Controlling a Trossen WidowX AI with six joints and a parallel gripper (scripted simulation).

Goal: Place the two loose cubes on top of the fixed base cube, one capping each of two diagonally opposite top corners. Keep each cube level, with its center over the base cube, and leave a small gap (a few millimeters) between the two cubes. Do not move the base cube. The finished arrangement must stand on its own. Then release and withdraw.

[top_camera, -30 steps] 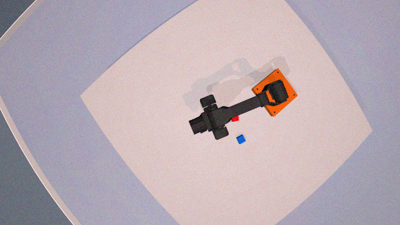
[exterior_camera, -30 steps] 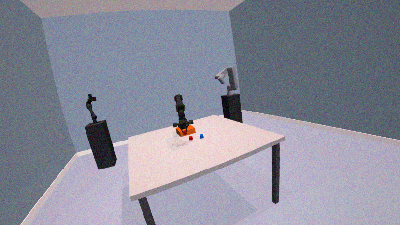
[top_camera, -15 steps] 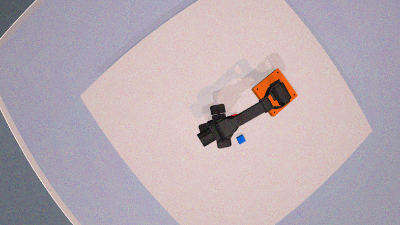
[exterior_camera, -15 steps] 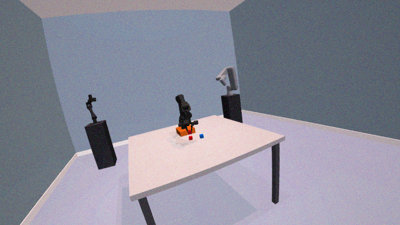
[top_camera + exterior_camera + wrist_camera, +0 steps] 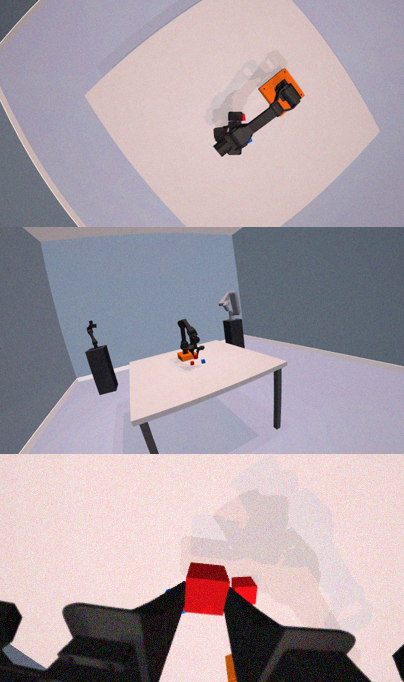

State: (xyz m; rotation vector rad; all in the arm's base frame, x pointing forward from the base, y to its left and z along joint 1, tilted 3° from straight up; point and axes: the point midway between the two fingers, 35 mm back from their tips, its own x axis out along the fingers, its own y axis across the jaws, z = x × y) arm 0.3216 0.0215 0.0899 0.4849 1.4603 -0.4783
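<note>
Now: the blue cube 80 mm to the left of my gripper tip, 80 mm below it and 40 mm behind it.
</note>
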